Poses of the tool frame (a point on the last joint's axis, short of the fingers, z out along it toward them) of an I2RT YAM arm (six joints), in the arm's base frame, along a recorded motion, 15 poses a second.
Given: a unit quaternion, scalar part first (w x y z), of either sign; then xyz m.
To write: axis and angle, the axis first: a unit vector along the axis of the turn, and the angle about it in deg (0 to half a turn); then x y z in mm. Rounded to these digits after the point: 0 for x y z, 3 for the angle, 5 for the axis.
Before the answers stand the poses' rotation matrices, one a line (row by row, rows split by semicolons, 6 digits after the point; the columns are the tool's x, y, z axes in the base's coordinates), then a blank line. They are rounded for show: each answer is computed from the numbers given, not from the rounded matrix.
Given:
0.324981 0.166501 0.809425 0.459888 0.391 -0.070 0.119
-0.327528 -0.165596 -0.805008 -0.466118 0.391 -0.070 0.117
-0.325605 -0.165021 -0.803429 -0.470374 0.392 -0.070 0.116
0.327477 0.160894 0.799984 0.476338 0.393 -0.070 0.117
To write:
-0.733330 -0.029370 0.679238; 0.568449 0.521561 0.636270; -0.372951 0.852708 -0.365781
-0.730607 -0.038721 0.681700; 0.571945 0.510624 0.641982; -0.372951 0.858932 -0.350919
-0.733499 -0.041147 0.678444; 0.571477 0.503033 0.648361; -0.367958 0.863287 -0.345460
-0.733744 -0.054554 0.677232; 0.569405 0.494431 0.656747; -0.370673 0.867503 -0.331722

0.17606 0.85588 0.48628 142.071 391 -70 119
0.17526 0.85200 0.49333 141.762 391 -70 117
0.17453 0.84973 0.49748 141.996 392 -70 116
0.17028 0.84667 0.50414 141.769 393 -70 117

